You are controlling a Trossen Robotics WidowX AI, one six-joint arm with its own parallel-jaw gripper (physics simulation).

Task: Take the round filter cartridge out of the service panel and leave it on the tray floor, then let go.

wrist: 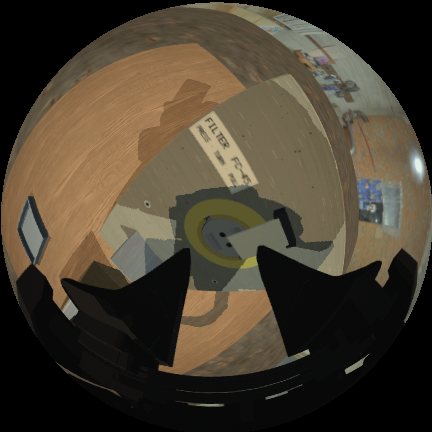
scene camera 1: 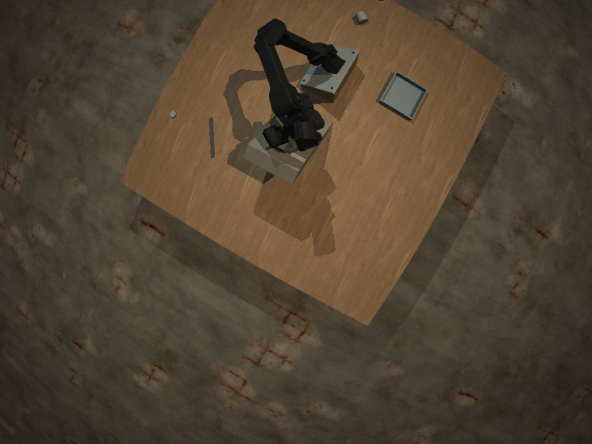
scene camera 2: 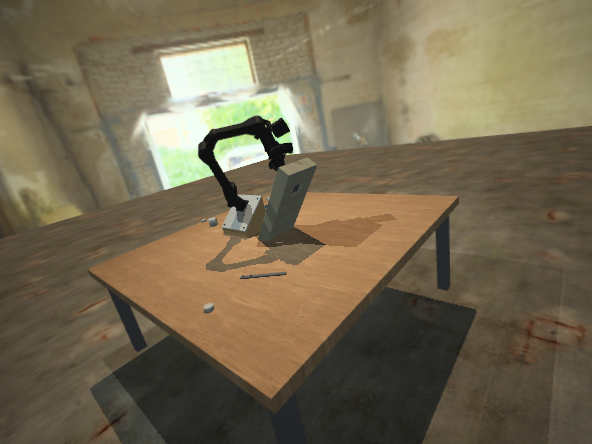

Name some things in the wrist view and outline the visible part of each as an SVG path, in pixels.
My gripper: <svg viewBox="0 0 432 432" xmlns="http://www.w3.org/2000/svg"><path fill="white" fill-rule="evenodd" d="M417 261L400 248L387 269L389 277L381 287L375 280L381 266L380 260L334 276L304 265L265 245L258 245L256 261L287 356L306 349L310 354L273 368L228 376L193 376L158 370L159 364L170 367L173 364L189 282L189 248L180 249L140 278L119 289L107 289L71 278L61 278L62 288L78 309L72 320L75 326L52 300L52 287L32 262L15 282L20 309L33 333L54 361L90 382L138 401L138 405L131 407L127 399L67 373L95 397L132 417L170 429L187 432L245 432L271 427L303 416L333 400L363 377L387 351L405 324L403 320L416 288ZM186 402L223 403L223 406L188 405ZM366 356L361 366L345 373L345 368Z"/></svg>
A round filter cartridge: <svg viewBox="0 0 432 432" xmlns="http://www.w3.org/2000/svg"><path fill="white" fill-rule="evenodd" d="M209 215L202 228L202 237L205 243L212 250L222 255L239 256L226 237L245 230L245 228L233 220L225 218L211 219Z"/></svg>
